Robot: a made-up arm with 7 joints. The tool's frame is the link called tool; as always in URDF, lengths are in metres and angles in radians. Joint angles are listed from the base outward.
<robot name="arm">
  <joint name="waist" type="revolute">
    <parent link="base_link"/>
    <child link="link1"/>
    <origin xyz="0 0 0.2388"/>
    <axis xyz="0 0 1"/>
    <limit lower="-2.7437" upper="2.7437"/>
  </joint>
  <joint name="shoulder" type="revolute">
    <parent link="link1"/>
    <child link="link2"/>
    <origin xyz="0 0 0"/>
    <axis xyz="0 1 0"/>
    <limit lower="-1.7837" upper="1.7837"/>
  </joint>
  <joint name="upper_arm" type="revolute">
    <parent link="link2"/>
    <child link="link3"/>
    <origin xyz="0 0 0.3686"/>
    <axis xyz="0 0 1"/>
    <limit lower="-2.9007" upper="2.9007"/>
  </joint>
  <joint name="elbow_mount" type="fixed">
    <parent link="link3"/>
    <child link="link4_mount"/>
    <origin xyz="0.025 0 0"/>
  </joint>
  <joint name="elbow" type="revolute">
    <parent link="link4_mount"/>
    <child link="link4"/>
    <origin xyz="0.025 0 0"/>
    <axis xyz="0 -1 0"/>
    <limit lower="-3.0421" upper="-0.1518"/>
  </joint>
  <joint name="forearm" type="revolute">
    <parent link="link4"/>
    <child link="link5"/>
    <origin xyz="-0.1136 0 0.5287"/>
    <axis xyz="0 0 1"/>
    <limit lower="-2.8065" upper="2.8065"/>
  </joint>
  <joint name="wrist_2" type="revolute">
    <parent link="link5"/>
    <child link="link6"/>
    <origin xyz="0 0 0"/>
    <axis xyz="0 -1 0"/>
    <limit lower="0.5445" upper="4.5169"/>
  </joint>
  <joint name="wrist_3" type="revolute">
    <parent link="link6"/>
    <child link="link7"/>
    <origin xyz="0.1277 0 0"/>
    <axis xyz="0 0 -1"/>
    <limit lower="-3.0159" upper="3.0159"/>
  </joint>
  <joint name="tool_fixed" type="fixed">
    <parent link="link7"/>
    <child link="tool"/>
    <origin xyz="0 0 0" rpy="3.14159 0 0"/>
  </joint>
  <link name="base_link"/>
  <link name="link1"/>
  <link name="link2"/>
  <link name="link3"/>
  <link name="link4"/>
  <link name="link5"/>
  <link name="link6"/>
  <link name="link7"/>
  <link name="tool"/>
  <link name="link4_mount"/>
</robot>
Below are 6 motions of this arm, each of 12 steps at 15 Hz.
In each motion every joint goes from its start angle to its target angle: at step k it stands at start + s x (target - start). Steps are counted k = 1, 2, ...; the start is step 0. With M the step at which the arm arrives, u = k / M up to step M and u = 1 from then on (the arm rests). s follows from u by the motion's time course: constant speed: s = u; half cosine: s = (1 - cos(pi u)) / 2; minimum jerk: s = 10 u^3 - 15 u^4 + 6 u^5.
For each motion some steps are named. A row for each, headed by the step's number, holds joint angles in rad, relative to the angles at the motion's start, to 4 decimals.
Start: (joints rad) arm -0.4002 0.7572 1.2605 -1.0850 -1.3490 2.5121 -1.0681
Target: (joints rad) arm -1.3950 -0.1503 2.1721 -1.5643 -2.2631 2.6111 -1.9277
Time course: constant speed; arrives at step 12
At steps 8, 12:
8: -0.6632 -0.6050 0.6077 -0.3195 -0.6094 0.0660 -0.5731
12: -0.9948 -0.9075 0.9116 -0.4793 -0.9141 0.0990 -0.8596

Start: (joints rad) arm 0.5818 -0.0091 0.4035 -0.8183 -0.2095 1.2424 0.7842
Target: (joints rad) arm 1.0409 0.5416 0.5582 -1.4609 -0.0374 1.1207 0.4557
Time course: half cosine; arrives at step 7
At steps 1, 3, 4, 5, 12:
1: 0.0227 0.0273 0.0077 -0.0318 0.0085 -0.0060 -0.0163
3: 0.1785 0.2141 0.0601 -0.2498 0.0669 -0.0473 -0.1277
4: 0.2806 0.3366 0.0946 -0.3928 0.1052 -0.0744 -0.2008
5: 0.3727 0.4470 0.1256 -0.5216 0.1397 -0.0988 -0.2667
12: 0.4591 0.5507 0.1547 -0.6426 0.1721 -0.1217 -0.3285

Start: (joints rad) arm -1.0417 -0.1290 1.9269 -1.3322 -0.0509 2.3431 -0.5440
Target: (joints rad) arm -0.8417 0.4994 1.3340 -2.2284 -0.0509 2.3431 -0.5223
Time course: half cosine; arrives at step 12
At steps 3, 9, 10, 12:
3: 0.0293 0.0920 -0.0868 -0.1312 0.0000 0.0000 0.0032
9: 0.1707 0.5364 -0.5061 -0.7650 0.0000 0.0000 0.0185
10: 0.1866 0.5863 -0.5532 -0.8362 0.0000 0.0000 0.0202
12: 0.2000 0.6284 -0.5929 -0.8962 0.0000 0.0000 0.0217

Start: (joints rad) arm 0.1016 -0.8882 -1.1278 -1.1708 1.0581 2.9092 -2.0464
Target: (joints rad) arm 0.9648 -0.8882 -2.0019 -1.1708 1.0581 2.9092 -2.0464
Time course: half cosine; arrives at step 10
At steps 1, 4, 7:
1: 0.0211 0.0000 -0.0214 0.0000 0.0000 0.0000 0.0000
4: 0.2982 0.0000 -0.3020 0.0000 0.0000 0.0000 0.0000
7: 0.6853 0.0000 -0.6939 0.0000 0.0000 0.0000 0.0000

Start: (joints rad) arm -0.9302 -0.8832 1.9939 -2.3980 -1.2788 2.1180 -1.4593
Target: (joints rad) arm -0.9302 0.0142 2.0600 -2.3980 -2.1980 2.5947 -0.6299
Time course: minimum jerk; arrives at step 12
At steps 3, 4, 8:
3: 0.0000 0.0929 0.0068 0.0000 -0.0952 0.0493 0.0859
4: 0.0000 0.1883 0.0139 0.0000 -0.1929 0.1000 0.1741
8: 0.0000 0.7091 0.0522 0.0000 -0.7263 0.3767 0.6553

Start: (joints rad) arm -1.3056 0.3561 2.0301 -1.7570 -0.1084 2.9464 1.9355
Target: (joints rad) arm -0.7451 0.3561 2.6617 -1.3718 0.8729 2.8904 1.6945
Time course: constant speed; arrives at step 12
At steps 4, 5, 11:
4: 0.1868 0.0000 0.2105 0.1284 0.3271 -0.0187 -0.0803
5: 0.2335 0.0000 0.2632 0.1605 0.4089 -0.0233 -0.1004
11: 0.5138 0.0000 0.5790 0.3531 0.8995 -0.0513 -0.2209

